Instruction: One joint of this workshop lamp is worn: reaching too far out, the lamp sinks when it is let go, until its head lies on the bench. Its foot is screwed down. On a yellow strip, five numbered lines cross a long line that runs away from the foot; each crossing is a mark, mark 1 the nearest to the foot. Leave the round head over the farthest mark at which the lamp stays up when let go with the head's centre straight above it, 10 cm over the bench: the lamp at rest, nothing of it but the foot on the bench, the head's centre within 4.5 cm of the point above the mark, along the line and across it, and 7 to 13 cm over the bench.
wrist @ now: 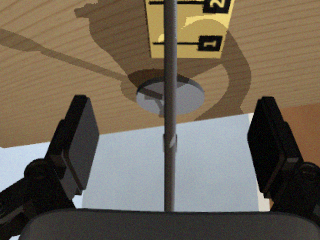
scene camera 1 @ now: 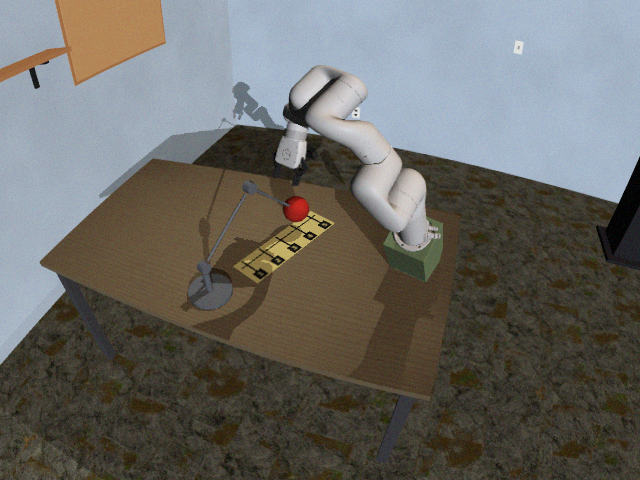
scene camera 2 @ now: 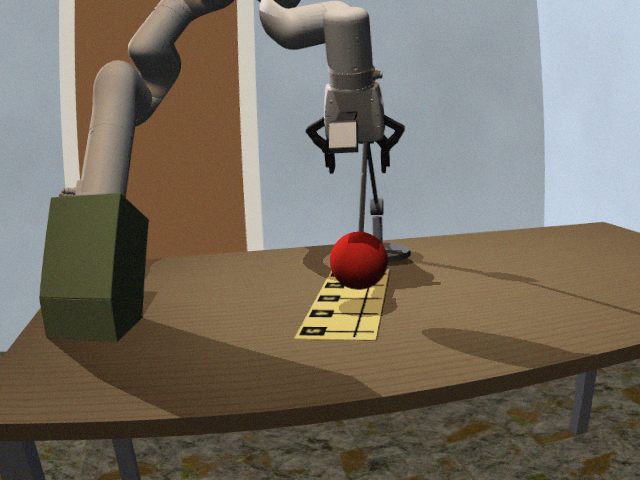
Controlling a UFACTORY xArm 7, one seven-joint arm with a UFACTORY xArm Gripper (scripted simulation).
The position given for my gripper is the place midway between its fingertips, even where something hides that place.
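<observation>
My gripper [scene camera 2: 358, 170] is there for me to see, and it appears again in the wrist view [wrist: 173, 115] as well as in scene camera 1 [scene camera 1: 285, 181]. I also see a round grey foot [wrist: 150, 94].
</observation>
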